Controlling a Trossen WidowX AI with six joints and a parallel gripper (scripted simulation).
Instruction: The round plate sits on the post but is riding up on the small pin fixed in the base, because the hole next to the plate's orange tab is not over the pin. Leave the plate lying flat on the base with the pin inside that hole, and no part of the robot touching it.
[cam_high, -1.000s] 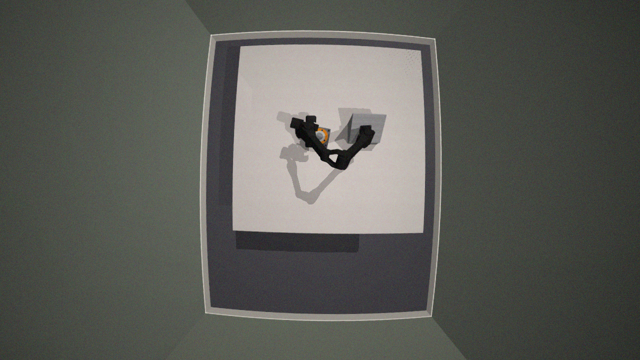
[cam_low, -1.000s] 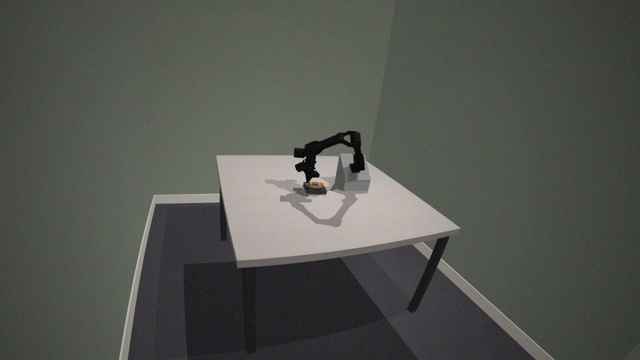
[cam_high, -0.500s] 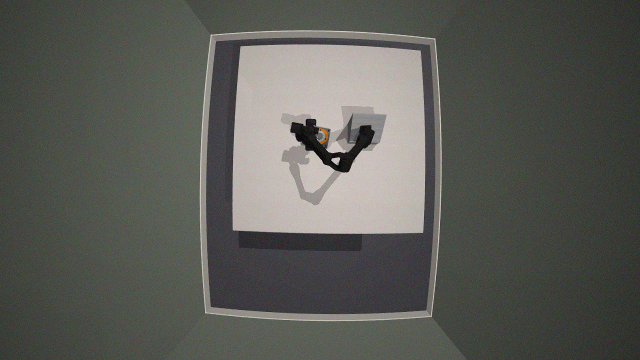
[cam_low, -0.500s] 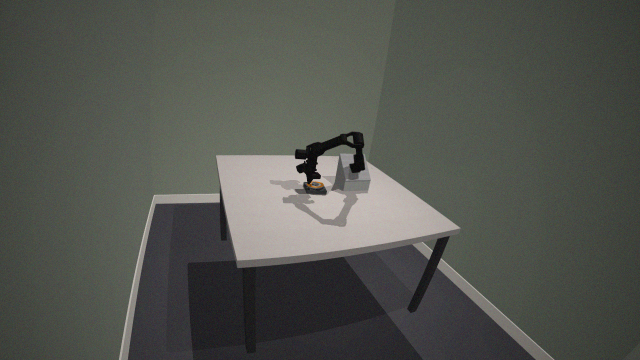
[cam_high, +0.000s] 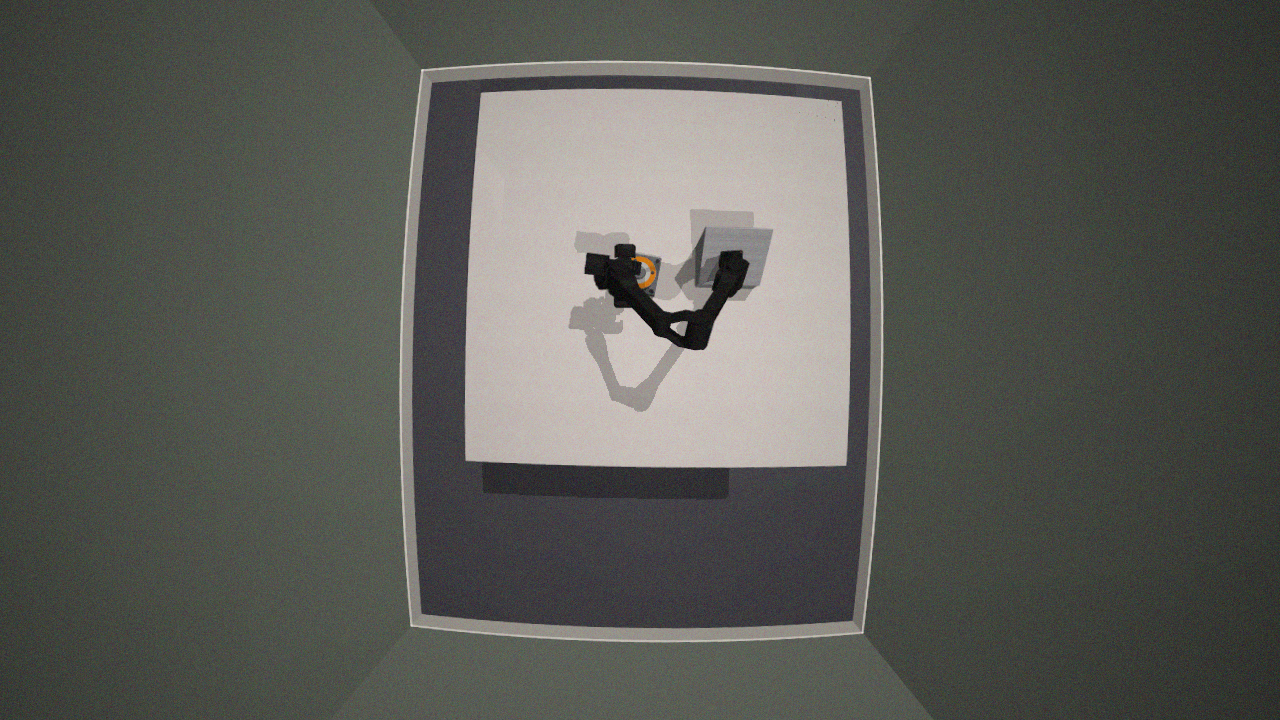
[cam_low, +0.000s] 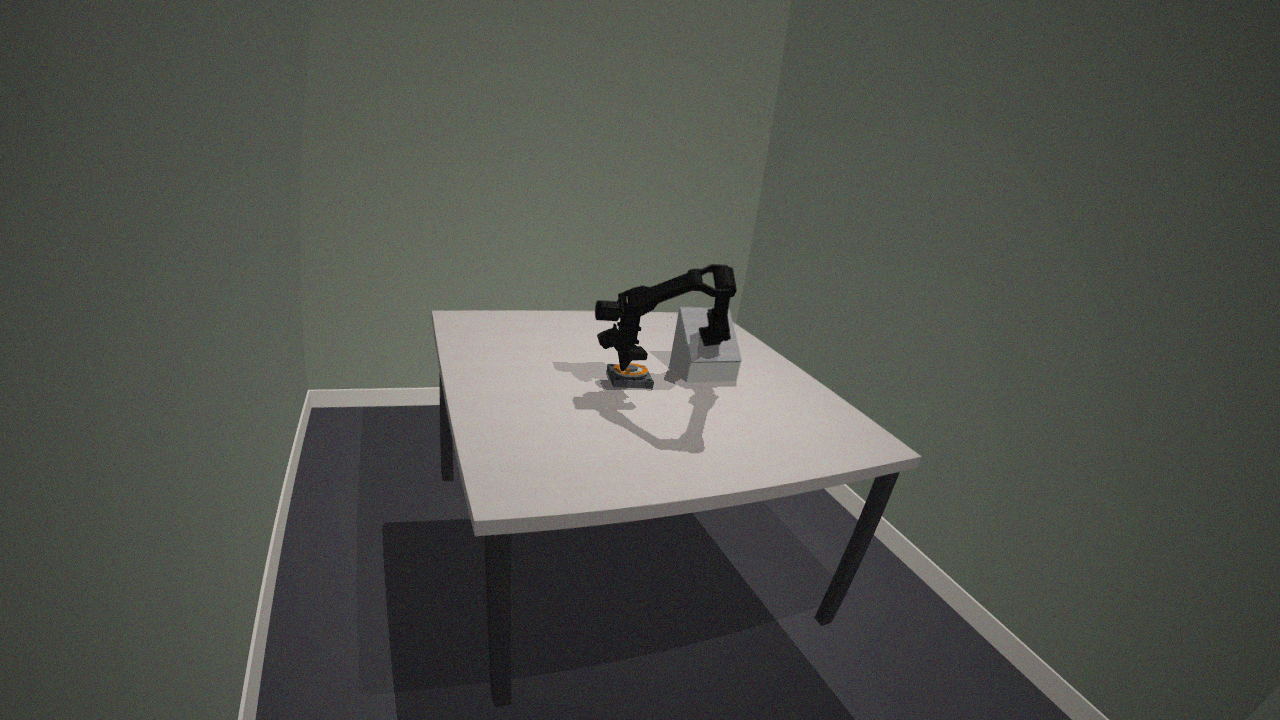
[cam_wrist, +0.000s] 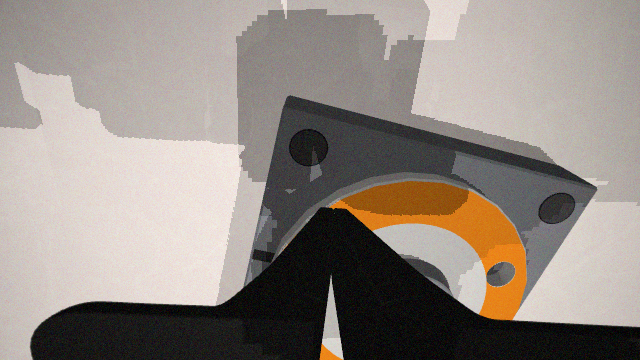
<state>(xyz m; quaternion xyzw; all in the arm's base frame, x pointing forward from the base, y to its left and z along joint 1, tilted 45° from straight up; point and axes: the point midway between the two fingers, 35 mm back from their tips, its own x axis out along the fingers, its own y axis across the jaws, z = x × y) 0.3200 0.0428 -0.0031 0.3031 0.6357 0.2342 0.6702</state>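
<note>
The round plate lies 3 cm behind my gripper tip, 1 cm to the right of it and 1 cm below it.
</note>
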